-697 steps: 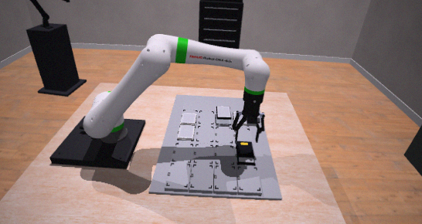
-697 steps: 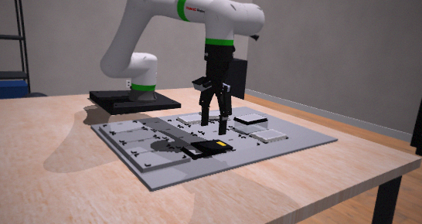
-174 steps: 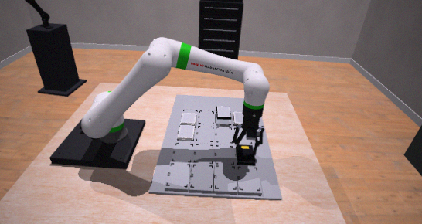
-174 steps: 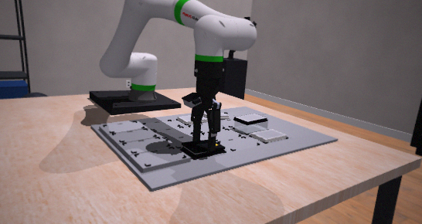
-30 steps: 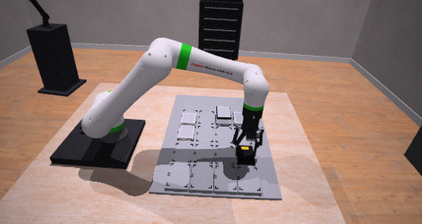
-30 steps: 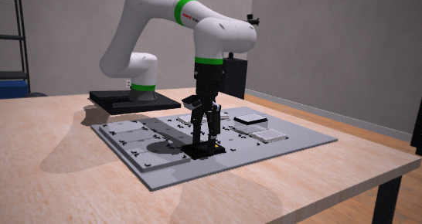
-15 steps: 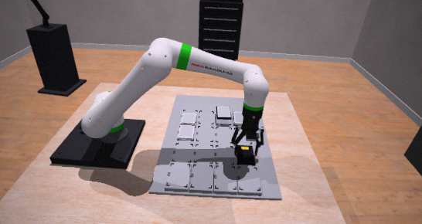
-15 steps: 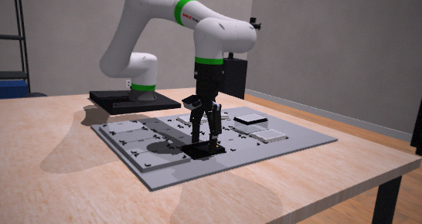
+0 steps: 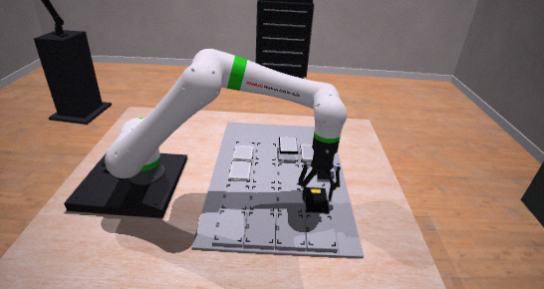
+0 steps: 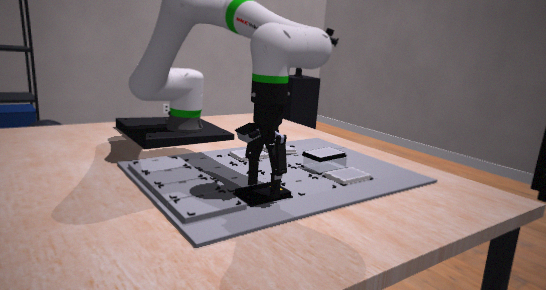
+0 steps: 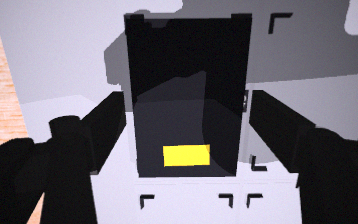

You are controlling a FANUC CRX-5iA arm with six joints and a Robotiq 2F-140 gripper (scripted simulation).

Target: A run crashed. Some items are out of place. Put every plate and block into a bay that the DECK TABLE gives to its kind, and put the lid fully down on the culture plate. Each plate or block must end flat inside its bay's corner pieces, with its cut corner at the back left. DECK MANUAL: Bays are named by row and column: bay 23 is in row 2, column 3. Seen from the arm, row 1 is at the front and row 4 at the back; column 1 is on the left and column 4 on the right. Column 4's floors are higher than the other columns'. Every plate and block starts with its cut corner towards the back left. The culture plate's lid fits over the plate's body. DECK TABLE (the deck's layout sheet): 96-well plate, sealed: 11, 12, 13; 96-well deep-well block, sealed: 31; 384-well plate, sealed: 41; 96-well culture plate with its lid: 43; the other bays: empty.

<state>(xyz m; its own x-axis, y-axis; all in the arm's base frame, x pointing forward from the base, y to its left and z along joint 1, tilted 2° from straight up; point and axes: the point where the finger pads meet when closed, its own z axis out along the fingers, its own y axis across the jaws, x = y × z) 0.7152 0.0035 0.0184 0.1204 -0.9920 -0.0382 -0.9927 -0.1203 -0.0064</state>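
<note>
Now: hand 31 cm to the right of the sealed 96-well plate, 15 cm past it and 1 cm below it. From my hand the other things lie so: pale 96-well plate: 34 cm behind, 12 cm to the left, 3 cm below; bay label 33: 15 cm behind, 4 cm below, 2 cm to the right; white plate: 35 cm behind, 24 cm to the left, 2 cm below.
</note>
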